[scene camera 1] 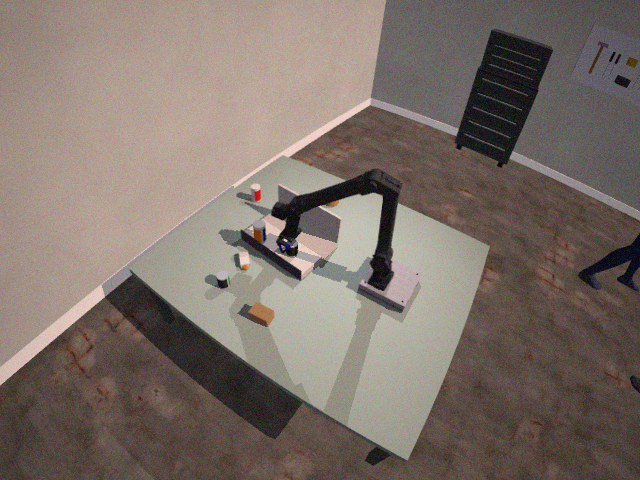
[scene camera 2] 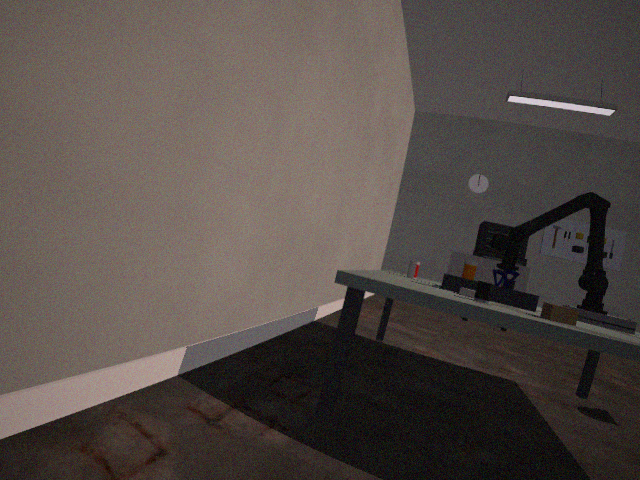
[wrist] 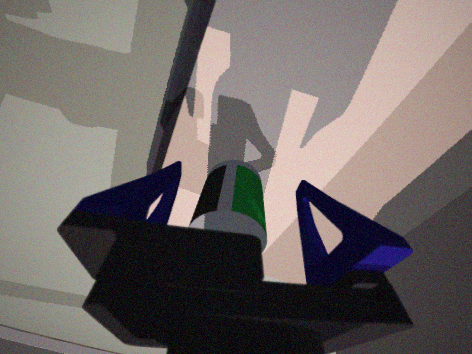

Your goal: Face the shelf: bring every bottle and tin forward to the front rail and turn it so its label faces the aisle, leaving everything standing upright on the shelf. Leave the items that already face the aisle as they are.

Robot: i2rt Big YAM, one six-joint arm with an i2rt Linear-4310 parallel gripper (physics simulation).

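Frame: origin at the arm's base, x left, y back, z up, level; millimetres.
Where they show: gripper, fingertip midpoint: (scene camera 1: 287,246) (scene camera 2: 500,286) (wrist: 241,177); arm's base, origin of the base link: (scene camera 1: 380,278) (scene camera 2: 591,311).
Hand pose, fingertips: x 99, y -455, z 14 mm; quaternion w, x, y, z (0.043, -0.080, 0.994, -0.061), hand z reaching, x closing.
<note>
Things, the pixels of their top centre, and the offset from my fingertips. "spot": a spot on its surface instead. Level surfaces: height alone.
- dark front rail, middle of its top: (wrist: 179,64) (scene camera 2: 490,284) (scene camera 1: 269,249) dx +63, dy -59, dz -1 mm
- tall grey-capped bottle, middle of its top: (scene camera 1: 259,223) (scene camera 2: 471,261) dx +18, dy -151, dz +79 mm
- small grey tin, middle of its top: (wrist: 226,241) (scene camera 1: 292,243) dx -1, dy +29, dz +40 mm
- table, its level: dz -67 mm
- red-and-white bottle, middle of its top: (scene camera 2: 415,261) (scene camera 1: 255,186) dx -252, dy -408, dz +28 mm
- white-and-orange item, middle of its top: (scene camera 2: 473,290) (scene camera 1: 244,259) dx +158, dy -137, dz -40 mm
- black-and-green tin, middle of its top: (scene camera 1: 222,275) dx +315, dy -128, dz +2 mm
- orange-brown block, middle of its top: (scene camera 2: 561,306) (scene camera 1: 261,311) dx +350, dy +119, dz -18 mm
- orange object, middle of its top: (scene camera 1: 331,194) dx -501, dy -49, dz -18 mm
- shelf's back panel, surface spot: (scene camera 1: 319,222) spot: dx -203, dy +52, dz +36 mm
The open-topped shelf has a dark front rail (scene camera 1: 271,255) (scene camera 2: 519,299) (wrist: 186,62) and a pale floor. A tall grey-capped bottle (scene camera 1: 259,231) (scene camera 2: 469,271) stands upright near the rail's far-left end, its orange side toward the rail and blue on another side. A small grey tin (scene camera 1: 293,250) (wrist: 231,200) with black and green sides stands on the shelf floor, to the bottle's right. My gripper (scene camera 1: 285,245) (scene camera 2: 505,279) (wrist: 241,177) is open, its blue fingers low on either side of the tin with gaps. The gripper body hides part of the tin in the wrist view.
On the table (scene camera 1: 361,361) outside the shelf are a red-and-white bottle (scene camera 1: 255,192) (scene camera 2: 416,269), a white-and-orange item (scene camera 1: 244,259), a black-and-green tin (scene camera 1: 222,279), an orange-brown block (scene camera 1: 261,314) (scene camera 2: 559,313) and an orange object (scene camera 1: 332,203). The shelf's back panel (scene camera 1: 319,222) stands behind the gripper.
</note>
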